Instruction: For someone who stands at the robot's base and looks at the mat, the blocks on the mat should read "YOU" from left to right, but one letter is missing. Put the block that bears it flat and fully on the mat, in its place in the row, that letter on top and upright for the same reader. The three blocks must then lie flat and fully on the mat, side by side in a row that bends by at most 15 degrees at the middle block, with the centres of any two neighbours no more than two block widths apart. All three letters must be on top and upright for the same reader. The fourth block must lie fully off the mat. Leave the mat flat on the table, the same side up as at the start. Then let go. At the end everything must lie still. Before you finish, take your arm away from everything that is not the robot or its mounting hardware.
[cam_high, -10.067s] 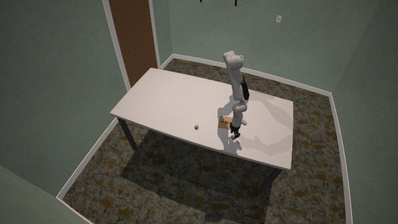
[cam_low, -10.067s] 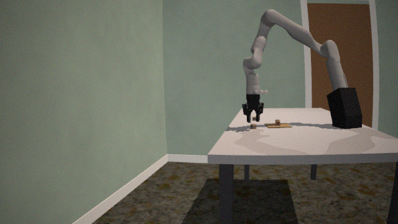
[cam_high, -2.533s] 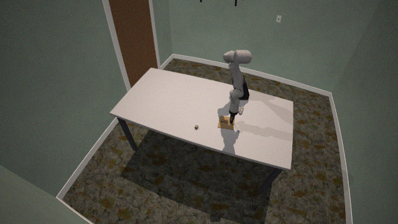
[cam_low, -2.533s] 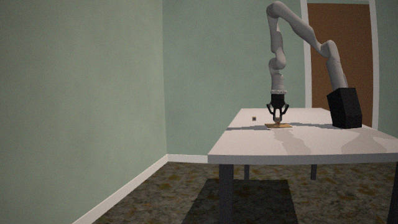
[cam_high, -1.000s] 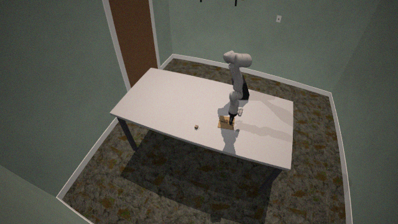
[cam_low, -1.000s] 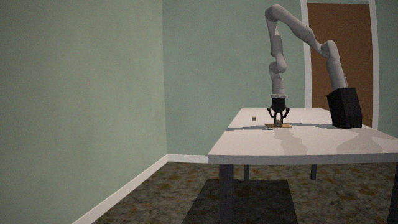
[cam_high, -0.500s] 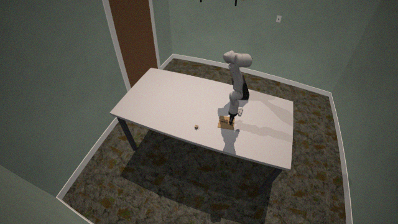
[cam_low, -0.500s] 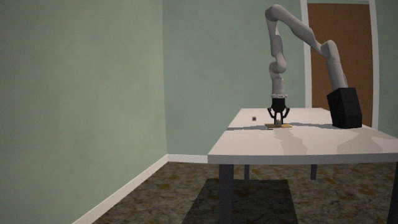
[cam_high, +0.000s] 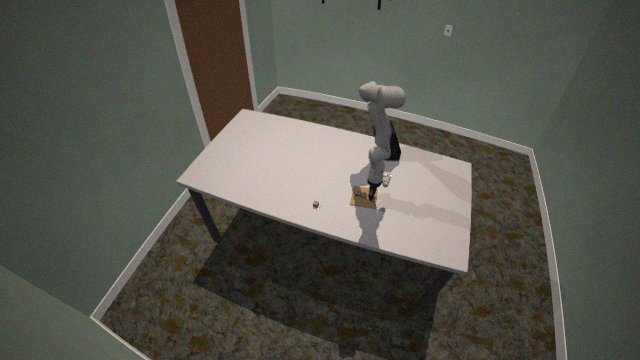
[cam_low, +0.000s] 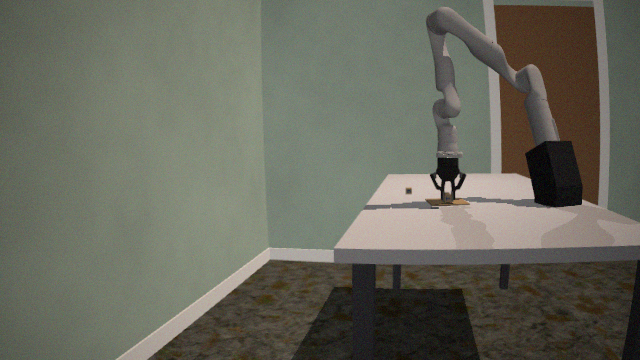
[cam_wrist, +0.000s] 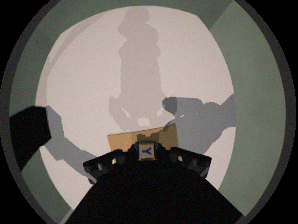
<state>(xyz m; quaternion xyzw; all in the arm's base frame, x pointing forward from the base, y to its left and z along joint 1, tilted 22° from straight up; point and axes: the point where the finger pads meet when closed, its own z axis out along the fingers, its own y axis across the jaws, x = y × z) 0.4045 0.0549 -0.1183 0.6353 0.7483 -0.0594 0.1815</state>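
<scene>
My hand is 40 mm to the left of the tan mat, 30 mm above it and 10 mm short of it.
</scene>
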